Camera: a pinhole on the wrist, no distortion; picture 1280 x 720 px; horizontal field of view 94.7 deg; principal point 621.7 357.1 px. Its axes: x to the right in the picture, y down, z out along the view. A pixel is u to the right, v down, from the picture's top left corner.
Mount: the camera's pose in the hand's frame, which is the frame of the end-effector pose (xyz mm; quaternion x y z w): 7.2 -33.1 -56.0 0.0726 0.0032 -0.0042 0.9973
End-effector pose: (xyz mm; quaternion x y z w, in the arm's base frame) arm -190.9 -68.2 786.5 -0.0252 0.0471 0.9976 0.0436
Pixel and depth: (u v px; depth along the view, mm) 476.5 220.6 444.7
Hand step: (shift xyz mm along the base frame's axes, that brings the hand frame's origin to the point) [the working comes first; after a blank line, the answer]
In the camera's frame: -109.5 -103.0 444.7

100.8 223.9 355.0
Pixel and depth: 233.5 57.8 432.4
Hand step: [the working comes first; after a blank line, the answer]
In the camera's frame: -284.7 -219.5 432.4

287.5 317.6 326.6
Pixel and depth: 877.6 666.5 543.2
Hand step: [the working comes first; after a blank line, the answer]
In the camera's frame: 235.8 285.1 543.2

-286.5 -95.9 520.1
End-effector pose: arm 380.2 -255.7 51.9 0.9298 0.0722 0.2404 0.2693
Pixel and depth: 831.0 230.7 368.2
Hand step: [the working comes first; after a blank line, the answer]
In the camera's frame: 130.7 -78.9 368.2

264.8 38.6 -250.6
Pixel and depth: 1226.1 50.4 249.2
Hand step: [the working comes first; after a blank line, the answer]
In the camera's frame: 255.5 -129.6 249.2

311.5 158.6 -125.2
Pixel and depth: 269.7 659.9 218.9
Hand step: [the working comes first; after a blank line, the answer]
In the camera's frame: -130.7 112.4 218.9

-19.3 -154.9 -155.5
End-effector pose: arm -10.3 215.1 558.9 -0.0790 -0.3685 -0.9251 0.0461
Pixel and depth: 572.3 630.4 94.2
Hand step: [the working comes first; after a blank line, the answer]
In the camera's frame: -7.9 43.7 94.2

4.2 32.5 28.9
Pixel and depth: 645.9 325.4 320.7
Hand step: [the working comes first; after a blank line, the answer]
In the camera's frame: 13.2 -17.2 320.7

-6.5 247.7 124.0
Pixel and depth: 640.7 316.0 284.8
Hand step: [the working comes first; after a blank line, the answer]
In the camera's frame: 9.2 -19.9 284.8

-6.0 221.2 99.3
